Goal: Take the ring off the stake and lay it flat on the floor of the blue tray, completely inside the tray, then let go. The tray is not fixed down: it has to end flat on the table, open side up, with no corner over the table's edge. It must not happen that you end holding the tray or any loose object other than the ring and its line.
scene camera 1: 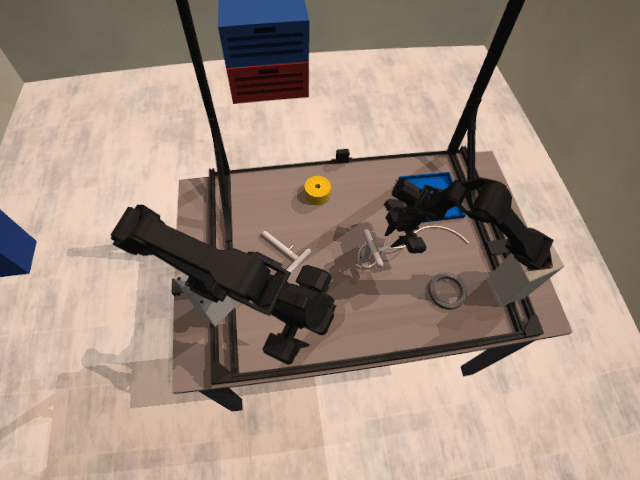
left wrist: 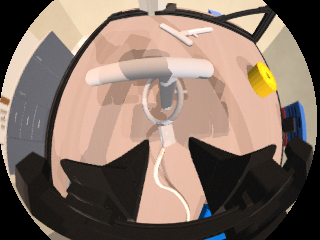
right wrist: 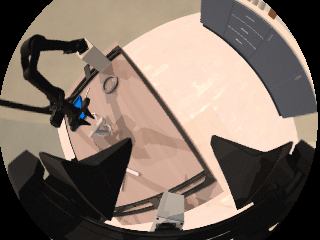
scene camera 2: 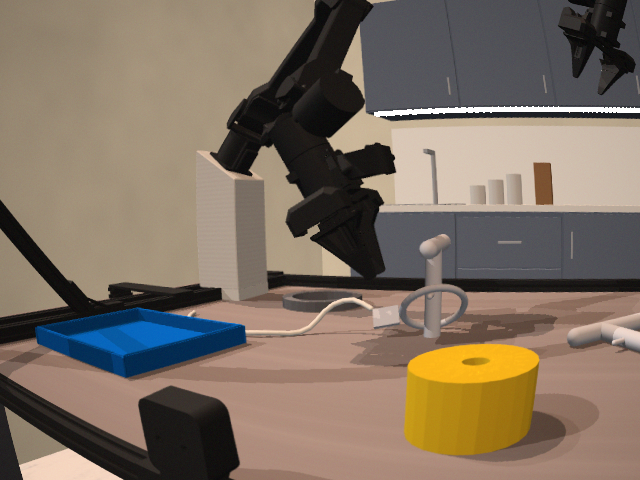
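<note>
Scene camera 2 shows the left gripper (scene camera 2: 377, 275) and the right gripper (scene camera 2: 588, 86), along with a yellow cylinder (scene camera 2: 451, 408). In scene camera 1 the left gripper (scene camera 1: 388, 241) and the right gripper (scene camera 1: 316, 326) can be seen again. The left wrist view has the left gripper (left wrist: 169, 142) in it. The right gripper (right wrist: 173, 141) is visible in the right wrist view. The right wrist view does not show the yellow cylinder, hidden by the right gripper.
</note>
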